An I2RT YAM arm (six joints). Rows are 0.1 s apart.
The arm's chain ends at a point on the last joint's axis. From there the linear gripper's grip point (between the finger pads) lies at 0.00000 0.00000 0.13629 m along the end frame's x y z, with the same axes.
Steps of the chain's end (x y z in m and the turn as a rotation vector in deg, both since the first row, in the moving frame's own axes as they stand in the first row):
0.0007, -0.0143, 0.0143, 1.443, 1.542, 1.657
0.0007, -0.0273, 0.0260, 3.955, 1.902, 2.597
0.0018, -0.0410, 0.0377, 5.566, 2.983, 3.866
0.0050, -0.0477, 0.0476, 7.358, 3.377, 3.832
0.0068, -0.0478, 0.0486, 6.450, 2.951, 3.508
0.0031, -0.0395, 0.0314, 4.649, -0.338, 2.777
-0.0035, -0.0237, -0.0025, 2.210, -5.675, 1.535
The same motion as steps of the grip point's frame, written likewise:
0.0044, -0.0177, 0.0142, 1.443, 1.542, 1.657
0.0054, -0.0366, 0.0256, 3.955, 1.902, 2.597
0.0093, -0.0540, 0.0369, 5.566, 2.983, 3.866
0.0136, -0.0649, 0.0462, 7.358, 3.377, 3.832
0.0143, -0.0629, 0.0476, 6.450, 2.951, 3.508
0.0026, -0.0506, 0.0309, 4.649, -0.338, 2.777
-0.0169, -0.0291, -0.0033, 2.210, -5.675, 1.535

